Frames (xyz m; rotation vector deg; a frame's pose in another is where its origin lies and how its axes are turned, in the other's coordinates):
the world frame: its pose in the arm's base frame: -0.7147 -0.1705 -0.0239 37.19 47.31 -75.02
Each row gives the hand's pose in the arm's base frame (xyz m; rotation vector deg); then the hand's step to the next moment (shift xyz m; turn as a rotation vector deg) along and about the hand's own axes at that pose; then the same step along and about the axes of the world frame.
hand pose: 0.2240 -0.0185 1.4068 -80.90 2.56 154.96
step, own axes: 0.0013 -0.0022 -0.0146 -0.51 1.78 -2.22
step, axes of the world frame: 0.0077 0.0118 -0.0046 1.94 1.63 1.39
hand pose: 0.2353 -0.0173 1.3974 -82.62 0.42 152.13
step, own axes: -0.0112 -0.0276 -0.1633 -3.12 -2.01 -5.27
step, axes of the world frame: 0.0638 0.1492 -0.0350 -0.26 6.44 -0.21
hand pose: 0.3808 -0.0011 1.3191 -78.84 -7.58 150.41
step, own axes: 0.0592 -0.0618 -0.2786 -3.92 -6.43 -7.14
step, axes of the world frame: 0.1331 0.2197 -0.1377 -2.71 9.54 -3.04
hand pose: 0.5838 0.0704 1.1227 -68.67 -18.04 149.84
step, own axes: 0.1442 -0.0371 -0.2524 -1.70 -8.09 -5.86
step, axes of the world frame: 0.1560 0.1319 -0.2101 -3.82 7.77 -5.26
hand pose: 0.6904 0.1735 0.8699 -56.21 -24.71 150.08
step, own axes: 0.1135 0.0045 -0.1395 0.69 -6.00 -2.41
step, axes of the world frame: 0.1031 0.0285 -0.1446 -3.45 3.15 -4.52
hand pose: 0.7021 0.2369 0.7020 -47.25 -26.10 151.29
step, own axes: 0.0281 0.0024 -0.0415 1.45 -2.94 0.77
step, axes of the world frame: 0.0289 0.0070 -0.0404 -2.65 -0.47 -2.02
